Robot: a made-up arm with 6 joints. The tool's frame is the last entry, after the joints. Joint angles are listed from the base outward. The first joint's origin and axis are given. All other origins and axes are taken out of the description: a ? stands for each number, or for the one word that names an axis. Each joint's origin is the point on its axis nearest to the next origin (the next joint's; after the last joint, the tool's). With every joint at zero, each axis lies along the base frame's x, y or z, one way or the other. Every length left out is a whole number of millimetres.
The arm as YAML. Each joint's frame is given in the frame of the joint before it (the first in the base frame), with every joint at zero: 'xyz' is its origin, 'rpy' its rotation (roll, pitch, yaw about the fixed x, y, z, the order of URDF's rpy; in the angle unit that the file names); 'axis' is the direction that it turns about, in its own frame. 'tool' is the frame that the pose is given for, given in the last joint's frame.
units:
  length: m
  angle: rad
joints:
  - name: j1
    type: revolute
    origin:
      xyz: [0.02, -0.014, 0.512]
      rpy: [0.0, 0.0, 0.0]
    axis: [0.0, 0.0, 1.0]
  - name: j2
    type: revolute
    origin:
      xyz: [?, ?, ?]
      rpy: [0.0, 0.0, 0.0]
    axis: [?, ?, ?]
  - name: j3
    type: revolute
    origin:
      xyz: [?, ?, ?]
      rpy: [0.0, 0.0, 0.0]
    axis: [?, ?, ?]
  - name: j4
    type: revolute
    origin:
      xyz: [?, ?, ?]
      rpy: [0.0, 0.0, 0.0]
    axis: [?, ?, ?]
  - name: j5
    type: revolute
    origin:
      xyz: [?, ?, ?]
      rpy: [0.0, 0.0, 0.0]
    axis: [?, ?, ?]
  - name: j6
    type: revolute
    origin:
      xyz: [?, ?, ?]
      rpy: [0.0, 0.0, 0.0]
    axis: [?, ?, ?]
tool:
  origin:
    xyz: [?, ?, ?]
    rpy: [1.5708, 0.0, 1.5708]
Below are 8 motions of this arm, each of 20 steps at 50 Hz.
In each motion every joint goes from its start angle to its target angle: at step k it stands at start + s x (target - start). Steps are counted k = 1, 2, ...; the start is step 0. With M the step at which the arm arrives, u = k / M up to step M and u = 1 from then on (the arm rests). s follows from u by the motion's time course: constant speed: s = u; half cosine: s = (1 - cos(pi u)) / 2; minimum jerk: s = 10 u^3 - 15 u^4 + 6 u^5.
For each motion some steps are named. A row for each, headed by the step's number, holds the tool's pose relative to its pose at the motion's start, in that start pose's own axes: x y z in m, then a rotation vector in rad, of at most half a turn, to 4 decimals.
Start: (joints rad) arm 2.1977 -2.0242 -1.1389 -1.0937 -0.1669 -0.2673
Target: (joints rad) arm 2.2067 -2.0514 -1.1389 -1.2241 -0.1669 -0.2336
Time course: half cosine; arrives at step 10
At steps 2, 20:
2: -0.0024 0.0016 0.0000 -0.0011 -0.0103 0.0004
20: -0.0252 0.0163 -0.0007 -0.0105 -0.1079 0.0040

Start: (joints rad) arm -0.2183 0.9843 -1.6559 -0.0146 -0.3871 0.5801
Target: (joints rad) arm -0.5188 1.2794 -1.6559 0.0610 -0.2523 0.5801
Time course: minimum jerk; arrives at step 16
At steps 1, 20:
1: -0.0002 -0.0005 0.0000 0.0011 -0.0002 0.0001
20: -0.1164 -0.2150 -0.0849 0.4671 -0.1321 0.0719

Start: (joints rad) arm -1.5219 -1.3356 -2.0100 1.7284 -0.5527 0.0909
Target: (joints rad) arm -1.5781 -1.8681 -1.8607 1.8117 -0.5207 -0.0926
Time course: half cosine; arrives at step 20
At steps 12, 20:
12: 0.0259 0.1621 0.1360 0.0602 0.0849 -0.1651
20: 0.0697 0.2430 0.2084 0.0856 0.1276 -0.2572

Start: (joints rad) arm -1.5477 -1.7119 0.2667 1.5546 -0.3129 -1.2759
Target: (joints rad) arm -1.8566 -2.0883 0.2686 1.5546 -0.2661 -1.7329
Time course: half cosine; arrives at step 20
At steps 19, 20:
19: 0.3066 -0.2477 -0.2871 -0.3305 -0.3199 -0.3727
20: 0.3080 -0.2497 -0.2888 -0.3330 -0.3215 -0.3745

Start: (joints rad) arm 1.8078 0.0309 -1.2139 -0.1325 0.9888 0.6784
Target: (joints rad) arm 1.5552 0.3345 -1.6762 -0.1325 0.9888 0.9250
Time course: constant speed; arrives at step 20
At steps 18, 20:
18: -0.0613 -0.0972 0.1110 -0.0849 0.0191 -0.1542
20: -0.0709 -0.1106 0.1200 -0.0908 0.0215 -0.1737

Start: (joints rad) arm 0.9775 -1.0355 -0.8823 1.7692 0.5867 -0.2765
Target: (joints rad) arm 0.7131 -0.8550 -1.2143 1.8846 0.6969 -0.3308
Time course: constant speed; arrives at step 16
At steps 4, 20:
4: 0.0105 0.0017 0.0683 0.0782 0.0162 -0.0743
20: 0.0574 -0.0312 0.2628 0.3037 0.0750 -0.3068

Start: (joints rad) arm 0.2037 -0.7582 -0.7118 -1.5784 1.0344 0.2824
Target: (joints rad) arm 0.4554 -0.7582 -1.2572 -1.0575 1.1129 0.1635
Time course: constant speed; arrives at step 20
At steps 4, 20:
4: -0.0269 0.0278 0.0246 0.0684 0.1259 -0.0181
20: -0.1278 0.1071 0.1327 0.2044 0.6241 -0.0787

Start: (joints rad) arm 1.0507 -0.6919 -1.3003 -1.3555 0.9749 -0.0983
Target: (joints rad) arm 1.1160 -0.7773 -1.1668 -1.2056 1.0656 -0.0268
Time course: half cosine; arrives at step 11
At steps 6, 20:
6: 0.0042 0.0352 -0.0010 0.0863 0.0640 -0.0762
20: 0.0061 0.0606 -0.0006 0.1542 0.1119 -0.1313

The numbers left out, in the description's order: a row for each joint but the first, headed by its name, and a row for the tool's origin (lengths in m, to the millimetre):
j2: xyz -0.002 0.029 0.0, axis 0.0 1.0 0.0
j3: xyz 0.007 0.0 0.643, axis 0.0 1.0 0.0
j4: xyz -0.01 0.0 0.3, axis 0.0 0.0 1.0
j5: xyz 0.017 -0.03 0.0, axis 0.0 1.0 0.0
j6: xyz 0.026 0.0 0.097, axis 0.0 0.0 1.0
tool: xyz 0.027 -0.007 0.0

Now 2 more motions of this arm.
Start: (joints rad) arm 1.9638 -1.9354 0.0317 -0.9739 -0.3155 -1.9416
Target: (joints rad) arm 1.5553 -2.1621 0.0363 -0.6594 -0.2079 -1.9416
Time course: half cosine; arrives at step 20
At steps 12, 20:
12: -0.2527 0.0401 0.0964 0.1138 0.3108 0.1836
20: -0.3763 0.0321 0.1584 0.1472 0.4916 0.2836

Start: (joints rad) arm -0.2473 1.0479 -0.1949 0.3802 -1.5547 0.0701
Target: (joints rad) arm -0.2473 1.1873 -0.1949 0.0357 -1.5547 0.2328
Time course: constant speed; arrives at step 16
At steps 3, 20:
3: -0.0034 -0.0219 -0.0016 0.0300 0.0205 -0.0621
20: -0.0166 -0.1212 -0.0144 0.1874 0.1264 -0.3190

